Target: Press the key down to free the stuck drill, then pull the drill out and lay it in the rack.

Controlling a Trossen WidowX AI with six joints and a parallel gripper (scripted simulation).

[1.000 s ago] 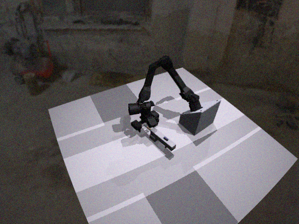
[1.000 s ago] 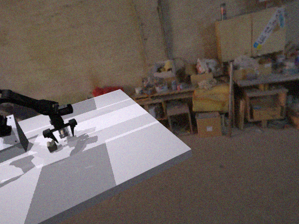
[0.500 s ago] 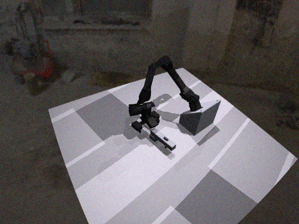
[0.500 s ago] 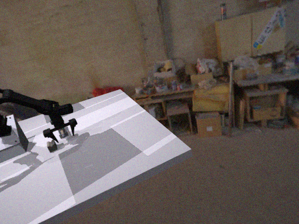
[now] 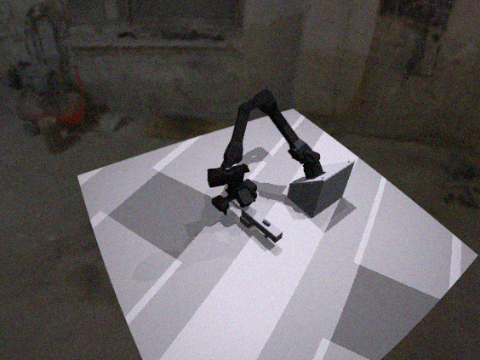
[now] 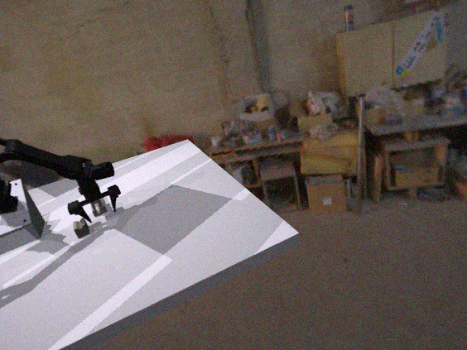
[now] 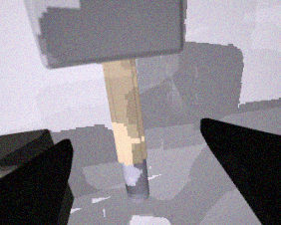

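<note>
Right now the drill is 10 mm behind my gripper tip, 40 mm to the left of it and 40 mm above it. From my gripper tip the other things lie so: grey housing (40 mm behind, 140 mm to the left, 40 mm above); then blue key (50 mm behind, 170 mm to the left, 40 mm above); then rack (70 mm behind, 40 mm to the right, 10 mm above).
</note>
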